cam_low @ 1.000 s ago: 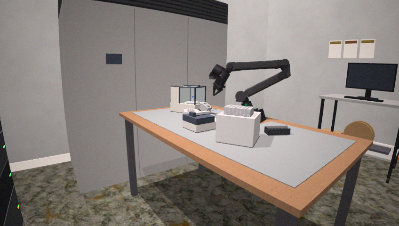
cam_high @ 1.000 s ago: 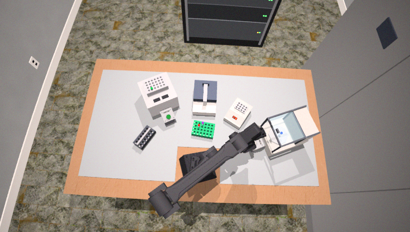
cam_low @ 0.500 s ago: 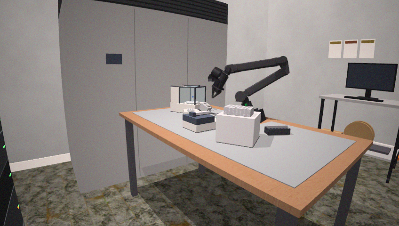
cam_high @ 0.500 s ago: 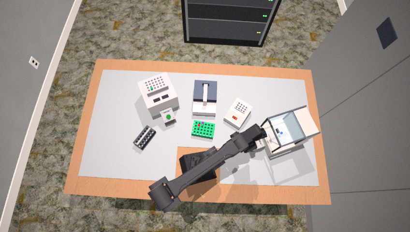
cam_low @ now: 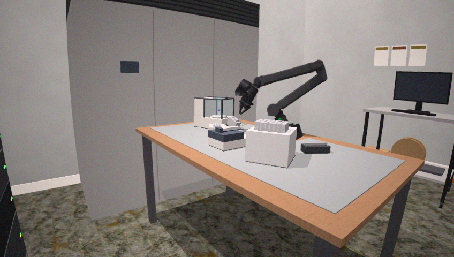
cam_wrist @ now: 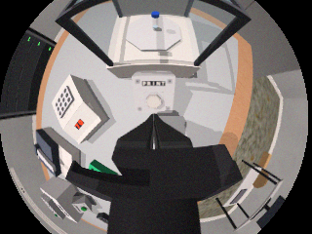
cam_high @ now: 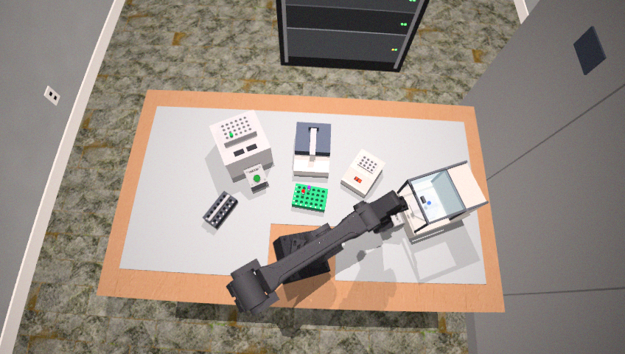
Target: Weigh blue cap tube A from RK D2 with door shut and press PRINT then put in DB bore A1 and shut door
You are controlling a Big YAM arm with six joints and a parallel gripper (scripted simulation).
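The white print key is 50 mm below my hand, 30 mm to the right of it and 10 mm ahead of it. The rest, counted from my hand: balance door (130 mm to the right, 90 mm above, 60 mm ahead); green rack RK (270 mm to the left, 100 mm below, 80 mm ahead); dry block DB (200 mm ahead, 90 mm below, 70 mm to the left).
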